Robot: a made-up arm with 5 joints.
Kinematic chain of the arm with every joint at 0, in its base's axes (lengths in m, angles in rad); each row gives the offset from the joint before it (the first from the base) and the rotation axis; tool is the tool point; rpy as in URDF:
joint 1: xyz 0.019 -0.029 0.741 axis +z
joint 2: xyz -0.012 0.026 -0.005 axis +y
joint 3: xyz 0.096 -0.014 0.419 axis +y
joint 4: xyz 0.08 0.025 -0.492 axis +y
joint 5: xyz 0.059 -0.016 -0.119 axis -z
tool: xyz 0.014 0 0.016 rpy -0.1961 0.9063 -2.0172
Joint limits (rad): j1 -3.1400..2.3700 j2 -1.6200..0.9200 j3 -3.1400..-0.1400 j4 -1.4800..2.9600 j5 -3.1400..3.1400
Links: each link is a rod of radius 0.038 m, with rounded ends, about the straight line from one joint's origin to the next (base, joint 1, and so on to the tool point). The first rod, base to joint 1, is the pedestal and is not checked.
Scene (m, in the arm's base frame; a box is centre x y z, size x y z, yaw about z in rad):
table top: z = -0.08
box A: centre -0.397 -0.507 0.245 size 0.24 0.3 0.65 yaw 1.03
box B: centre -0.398 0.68 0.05 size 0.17 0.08 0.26 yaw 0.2
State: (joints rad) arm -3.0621 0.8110 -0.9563 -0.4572 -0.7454
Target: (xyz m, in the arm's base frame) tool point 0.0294 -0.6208 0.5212
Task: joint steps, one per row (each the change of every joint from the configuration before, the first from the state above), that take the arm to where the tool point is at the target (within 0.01 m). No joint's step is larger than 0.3 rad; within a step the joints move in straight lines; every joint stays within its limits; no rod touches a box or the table.
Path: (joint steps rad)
1: 0.2535 0.0363 0.2145 -0.0189 0.2045
2: 0.2536 0.0364 0.2146 -0.0189 0.2045
3: 0.2535 0.0363 0.2145 -0.0190 0.2045
4: 0.2321 -0.1057 -0.1574 0.0040 -0.2131
5: 0.2321 -0.1057 -0.1575 0.0039 -0.2131
6: 0.2321 -0.1058 -0.1575 0.0039 -0.2132

